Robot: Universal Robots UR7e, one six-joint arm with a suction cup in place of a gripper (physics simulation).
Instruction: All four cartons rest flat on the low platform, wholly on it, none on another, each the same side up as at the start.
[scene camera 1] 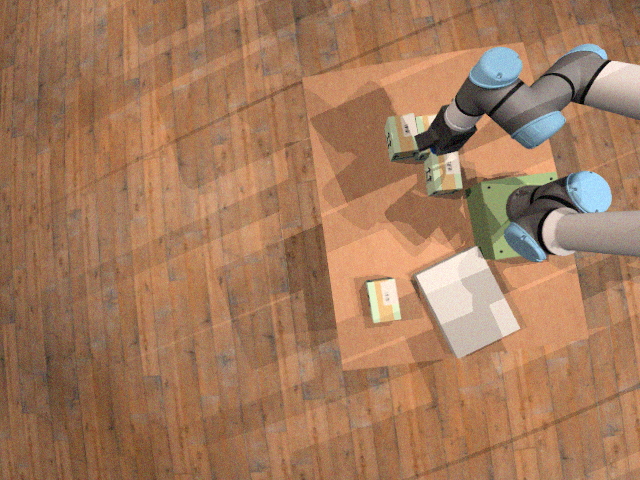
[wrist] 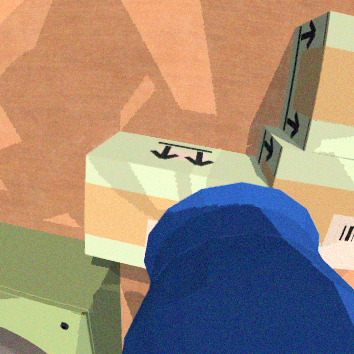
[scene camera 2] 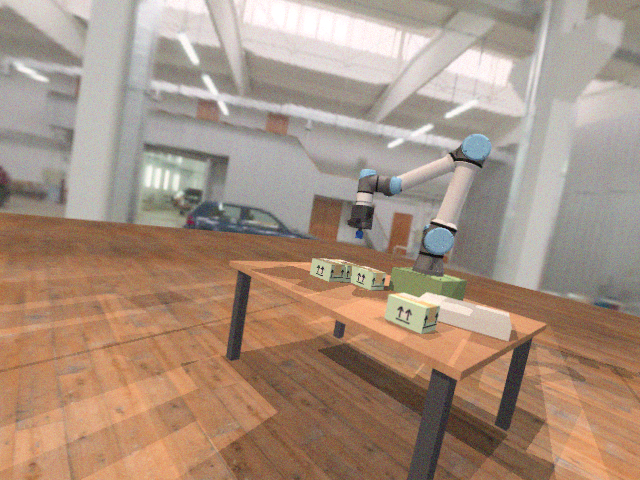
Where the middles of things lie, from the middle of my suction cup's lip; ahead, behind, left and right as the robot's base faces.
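Low white platform (scene camera 1: 471,311): 50 cm to the left of my suction cup, 21 cm below it and 8 cm behind it.
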